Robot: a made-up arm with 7 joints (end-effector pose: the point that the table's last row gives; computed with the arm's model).
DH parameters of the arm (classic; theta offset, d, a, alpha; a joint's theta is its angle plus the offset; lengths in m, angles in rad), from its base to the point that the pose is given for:
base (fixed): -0.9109 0 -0.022 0
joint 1: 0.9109 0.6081 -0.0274 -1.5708
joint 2: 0 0.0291 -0.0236 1.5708
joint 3: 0 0.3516 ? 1.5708
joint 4: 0 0.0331 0.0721 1.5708
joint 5: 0 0.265 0.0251 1.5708
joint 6: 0 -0.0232 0.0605 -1.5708
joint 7: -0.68 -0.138 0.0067 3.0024
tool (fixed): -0.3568 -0.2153 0 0
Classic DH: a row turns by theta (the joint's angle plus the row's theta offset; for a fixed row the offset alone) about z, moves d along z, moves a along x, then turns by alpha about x.
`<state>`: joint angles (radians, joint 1 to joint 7).
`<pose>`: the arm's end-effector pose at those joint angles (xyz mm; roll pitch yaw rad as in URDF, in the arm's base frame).
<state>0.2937 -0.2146 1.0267 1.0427 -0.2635 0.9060 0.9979</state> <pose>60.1 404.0 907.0 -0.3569 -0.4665 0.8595</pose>
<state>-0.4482 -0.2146 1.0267 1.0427 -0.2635 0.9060 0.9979</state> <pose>302.0 252.6 907.0 -0.3569 -0.4665 0.1176</pose>
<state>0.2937 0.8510 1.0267 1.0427 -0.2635 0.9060 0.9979</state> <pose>206.9 448.4 569.2 0.1934 0.4580 0.8568</pose>
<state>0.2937 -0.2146 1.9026 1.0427 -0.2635 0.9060 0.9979</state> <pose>-299.5 409.6 832.3 -0.4601 -0.3127 1.7570</pose>
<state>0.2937 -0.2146 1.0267 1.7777 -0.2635 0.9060 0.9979</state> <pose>1.5 367.5 1161.7 0.2001 -1.0878 0.5844</pose>
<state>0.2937 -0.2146 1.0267 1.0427 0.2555 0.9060 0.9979</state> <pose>62.5 391.8 882.4 0.0727 -0.2144 0.5028</pose>
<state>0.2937 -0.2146 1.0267 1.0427 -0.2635 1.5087 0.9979</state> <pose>65.5 355.2 879.5 -0.6965 -0.0257 0.6914</pose>
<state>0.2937 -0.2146 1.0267 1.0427 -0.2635 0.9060 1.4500</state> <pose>55.5 391.8 902.7 -0.1334 -0.5194 0.3490</pose>
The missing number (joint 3, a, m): 0.0726
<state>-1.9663 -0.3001 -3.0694 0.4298 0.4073 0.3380 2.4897</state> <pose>192.2 321.8 583.0 -0.3595 -0.1134 -1.2971</pose>
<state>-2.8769 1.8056 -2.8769 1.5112 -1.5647 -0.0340 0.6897</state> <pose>-544.6 17.5 901.0 2.9450 0.3858 2.1482</pose>
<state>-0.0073 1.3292 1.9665 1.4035 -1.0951 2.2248 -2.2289</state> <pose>274.8 395.8 756.5 -0.0780 -0.3906 -1.8309</pose>
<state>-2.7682 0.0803 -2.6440 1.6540 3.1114 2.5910 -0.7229</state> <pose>208.0 221.9 1165.2 -2.1938 -0.5215 -0.4291</pose>
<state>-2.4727 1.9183 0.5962 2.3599 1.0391 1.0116 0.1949</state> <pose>-297.2 -403.3 138.4 1.1326 0.8337 -2.7540</pose>
